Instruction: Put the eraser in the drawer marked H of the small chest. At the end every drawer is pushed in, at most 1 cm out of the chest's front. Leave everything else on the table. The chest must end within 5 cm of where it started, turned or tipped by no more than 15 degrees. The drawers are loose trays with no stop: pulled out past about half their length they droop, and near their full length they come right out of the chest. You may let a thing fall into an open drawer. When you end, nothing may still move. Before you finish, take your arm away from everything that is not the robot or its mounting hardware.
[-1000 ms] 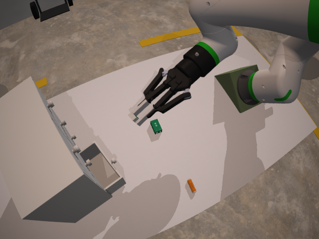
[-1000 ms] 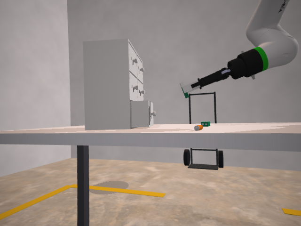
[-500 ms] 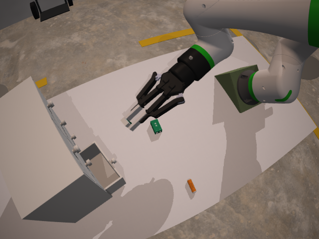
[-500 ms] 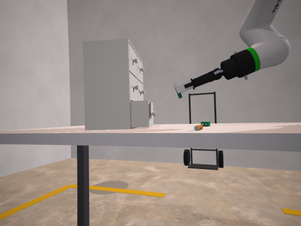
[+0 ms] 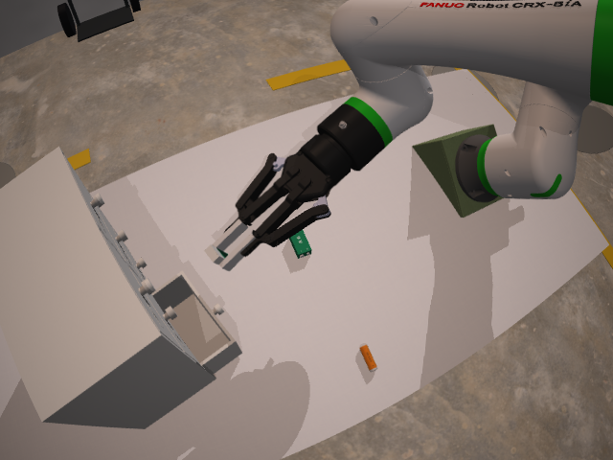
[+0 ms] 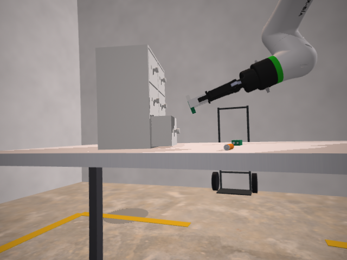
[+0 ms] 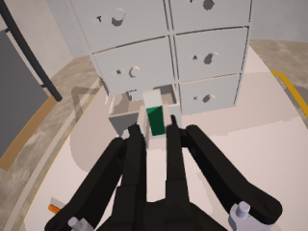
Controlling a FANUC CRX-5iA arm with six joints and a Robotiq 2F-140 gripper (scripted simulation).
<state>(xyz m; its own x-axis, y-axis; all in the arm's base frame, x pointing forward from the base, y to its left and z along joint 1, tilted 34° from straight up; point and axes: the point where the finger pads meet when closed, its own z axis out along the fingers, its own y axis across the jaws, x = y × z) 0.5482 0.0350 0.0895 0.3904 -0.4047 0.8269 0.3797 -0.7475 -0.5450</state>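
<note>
Now: hand 130 mm short of the drawer H, 90 mm to the right of it and 120 mm above it. Also, from my hand: orange cylinder (170 mm behind, 200 mm to the left, 150 mm below); then eraser (30 mm ahead, 10 mm to the left).
</note>
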